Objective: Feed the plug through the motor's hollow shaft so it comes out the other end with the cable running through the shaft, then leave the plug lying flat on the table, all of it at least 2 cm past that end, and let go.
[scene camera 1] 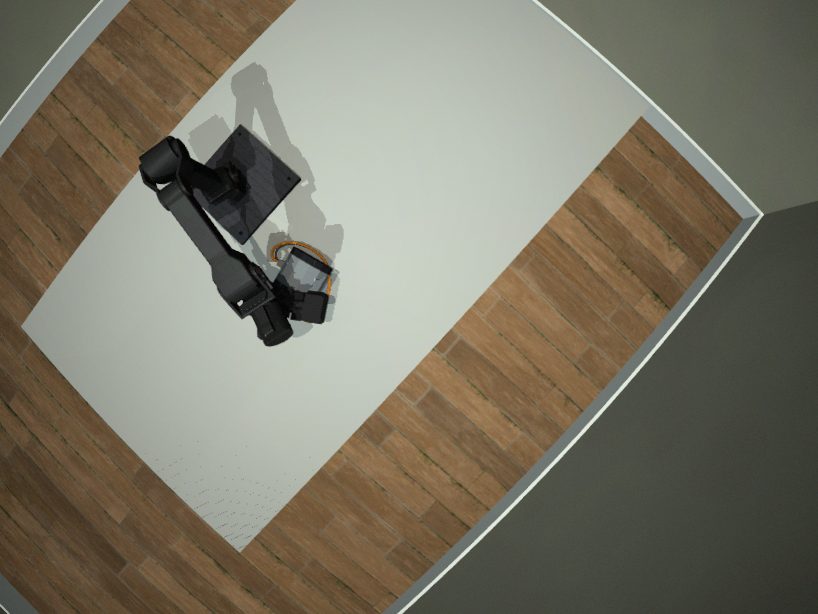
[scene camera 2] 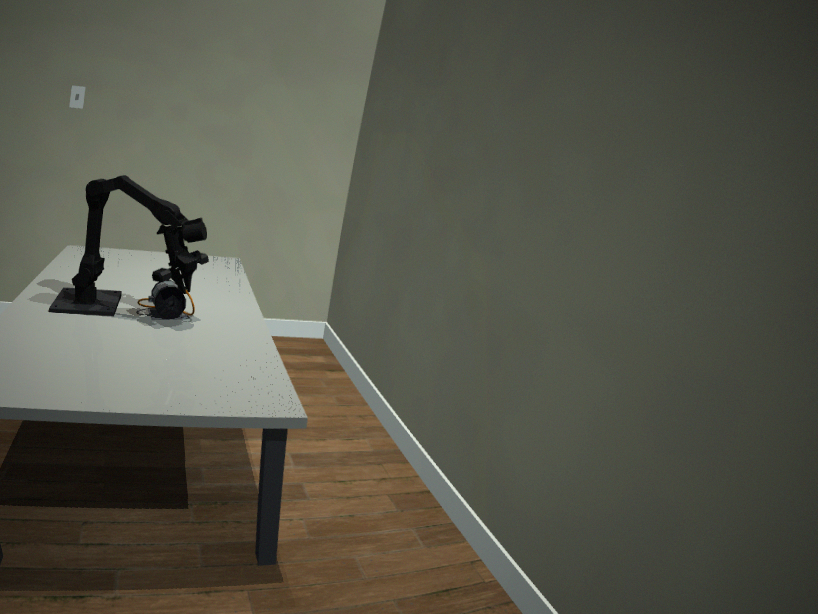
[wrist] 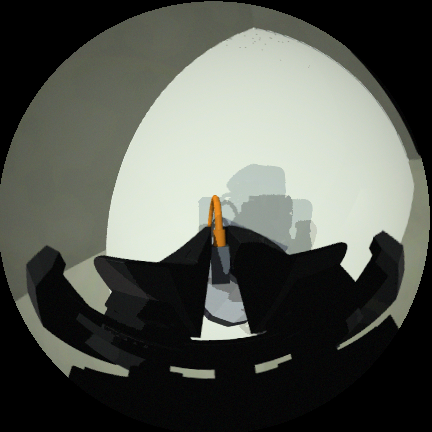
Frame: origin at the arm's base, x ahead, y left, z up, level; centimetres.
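Seen in the pictures: gripper, fingertip midpoint: (scene camera 1: 302, 310) (scene camera 2: 186, 292) (wrist: 218, 231); arm's base, origin of the base link: (scene camera 1: 233, 188) (scene camera 2: 84, 300).
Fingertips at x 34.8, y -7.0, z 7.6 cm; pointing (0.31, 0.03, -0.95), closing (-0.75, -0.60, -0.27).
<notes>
Offsets run from my fingertips to a thing's top centre. Level surfaces: height alone.
The motor @[dx -6.5, dy +4.7, dz +1.0 cm] (scene camera 1: 305, 273) (scene camera 2: 168, 300) (wrist: 224, 301) lies on its side on the table, a grey cylinder with dark end rims. The orange cable (scene camera 1: 300, 244) (scene camera 2: 192, 306) (wrist: 217, 220) curves around the outside of the motor, from near the arm's base to the gripper. My gripper (scene camera 2: 187, 285) (wrist: 218, 231) is shut on the dark grey plug @[dx -1.7, dy +1.8, dz +2.1 cm] (wrist: 220, 265) and holds it above the table, close beside the motor. In scene camera 1 the gripper body covers the plug and fingertips. The shaft's openings and whether any cable runs inside are not clear.
The arm's dark base plate (scene camera 1: 267, 178) (scene camera 2: 85, 302) stands close to the motor on the white table @[dz -9.3 cm] (scene camera 1: 422, 165) (scene camera 2: 145, 370). The arm reaches over from the base. The table's long edge lies beyond the motor, with wood floor (scene camera 1: 502, 370) below.
</notes>
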